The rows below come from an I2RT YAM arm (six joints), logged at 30 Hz.
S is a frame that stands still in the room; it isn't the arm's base.
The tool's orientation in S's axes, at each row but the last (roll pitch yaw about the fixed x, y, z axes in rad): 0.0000 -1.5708 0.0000; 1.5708 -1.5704 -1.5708; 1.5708 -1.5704 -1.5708; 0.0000 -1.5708 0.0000; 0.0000 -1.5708 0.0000; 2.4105 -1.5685 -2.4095; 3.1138 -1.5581 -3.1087; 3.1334 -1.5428 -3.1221; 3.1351 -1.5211 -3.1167; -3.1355 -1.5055 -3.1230; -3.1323 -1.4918 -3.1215; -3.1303 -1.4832 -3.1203; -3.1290 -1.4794 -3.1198
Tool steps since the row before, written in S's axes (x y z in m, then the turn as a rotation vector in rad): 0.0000 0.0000 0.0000 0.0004 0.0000 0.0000; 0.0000 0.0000 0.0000 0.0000 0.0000 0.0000; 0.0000 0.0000 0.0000 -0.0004 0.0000 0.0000; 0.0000 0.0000 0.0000 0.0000 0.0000 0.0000; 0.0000 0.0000 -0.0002 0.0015 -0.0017 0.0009; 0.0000 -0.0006 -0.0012 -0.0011 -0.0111 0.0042; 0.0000 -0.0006 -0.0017 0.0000 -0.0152 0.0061; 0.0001 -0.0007 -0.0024 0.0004 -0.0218 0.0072; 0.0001 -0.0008 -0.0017 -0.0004 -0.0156 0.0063; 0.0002 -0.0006 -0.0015 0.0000 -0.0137 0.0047; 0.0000 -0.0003 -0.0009 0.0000 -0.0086 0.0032; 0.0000 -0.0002 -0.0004 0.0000 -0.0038 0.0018; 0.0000 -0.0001 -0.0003 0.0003 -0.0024 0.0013
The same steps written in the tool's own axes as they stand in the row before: 0.0000 0.0000 0.0000 0.0000 0.0000 -0.0004; 0.0000 0.0000 0.0000 0.0000 0.0000 0.0000; 0.0000 0.0000 0.0000 0.0000 0.0000 0.0004; 0.0000 0.0000 0.0000 0.0000 0.0000 0.0000; -0.0002 0.0000 0.0000 0.0009 -0.0017 -0.0015; -0.0012 -0.0006 0.0000 0.0042 -0.0111 0.0011; -0.0017 -0.0006 0.0000 0.0061 -0.0152 0.0000; -0.0024 -0.0007 0.0000 0.0072 -0.0218 -0.0004; -0.0017 -0.0008 0.0000 0.0063 -0.0156 0.0004; -0.0015 -0.0006 -0.0001 0.0047 -0.0137 0.0000; -0.0009 -0.0003 0.0001 0.0032 -0.0086 0.0000; -0.0004 -0.0002 0.0000 0.0018 -0.0038 0.0000; -0.0003 -0.0001 0.0000 0.0013 -0.0024 -0.0003
